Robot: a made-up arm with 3 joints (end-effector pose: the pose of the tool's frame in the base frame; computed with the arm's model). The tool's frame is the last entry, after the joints.
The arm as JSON. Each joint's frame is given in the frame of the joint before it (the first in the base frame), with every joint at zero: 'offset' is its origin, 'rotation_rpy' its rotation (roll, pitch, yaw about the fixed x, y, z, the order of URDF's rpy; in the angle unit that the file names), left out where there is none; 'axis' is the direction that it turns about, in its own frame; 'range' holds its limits. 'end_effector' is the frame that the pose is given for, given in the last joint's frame.
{
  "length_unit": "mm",
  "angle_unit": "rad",
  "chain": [
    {
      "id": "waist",
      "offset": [
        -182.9,
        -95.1,
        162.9
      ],
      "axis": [
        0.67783,
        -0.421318,
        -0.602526
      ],
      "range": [
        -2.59,
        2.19
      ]
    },
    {
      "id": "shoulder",
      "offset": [
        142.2,
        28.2,
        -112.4
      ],
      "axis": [
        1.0,
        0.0,
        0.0
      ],
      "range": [
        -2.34,
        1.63
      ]
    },
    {
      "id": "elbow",
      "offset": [
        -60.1,
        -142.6,
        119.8
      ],
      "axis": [
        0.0,
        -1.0,
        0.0
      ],
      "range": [
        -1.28,
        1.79
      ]
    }
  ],
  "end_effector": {
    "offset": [
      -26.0,
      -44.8,
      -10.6
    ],
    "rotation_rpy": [
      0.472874,
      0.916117,
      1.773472
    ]
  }
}
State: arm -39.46 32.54 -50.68
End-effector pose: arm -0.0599 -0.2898 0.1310 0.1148 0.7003 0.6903 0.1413
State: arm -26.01 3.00 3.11
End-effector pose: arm -0.0831 -0.2373 0.1812 -0.2898 0.5192 0.6453 0.4797
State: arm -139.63 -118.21 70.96
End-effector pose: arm -0.3597 -0.1850 0.0804 0.3859 0.3004 -0.2040 0.8481
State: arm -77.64 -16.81 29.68
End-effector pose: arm -0.0425 -0.0845 0.1900 -0.6290 0.4752 0.6133 0.0490
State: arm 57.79 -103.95 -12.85
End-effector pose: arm -0.0953 -0.0350 0.3294 -0.1507 0.8121 0.0733 0.5590
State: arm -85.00 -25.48 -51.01
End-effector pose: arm -0.0776 -0.0161 0.1915 0.3681 -0.9082 -0.1499 0.1312
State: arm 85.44 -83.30 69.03
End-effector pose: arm -0.1756 -0.1802 0.2901 -0.5247 0.3542 -0.0173 0.7739
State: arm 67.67 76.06 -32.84
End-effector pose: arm -0.0294 -0.0788 -0.0979 0.2021 -0.4550 0.6869 0.5295
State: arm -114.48 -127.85 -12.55
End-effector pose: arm -0.3862 -0.1597 0.0468 0.8501 -0.0803 0.2672 0.4467
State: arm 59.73 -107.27 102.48
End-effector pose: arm -0.0658 -0.0731 0.3299 -0.8883 0.2340 0.1031 0.3815
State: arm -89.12 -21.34 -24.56
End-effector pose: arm -0.0659 -0.0337 0.1877 0.4819 -0.8053 -0.3168 0.1376
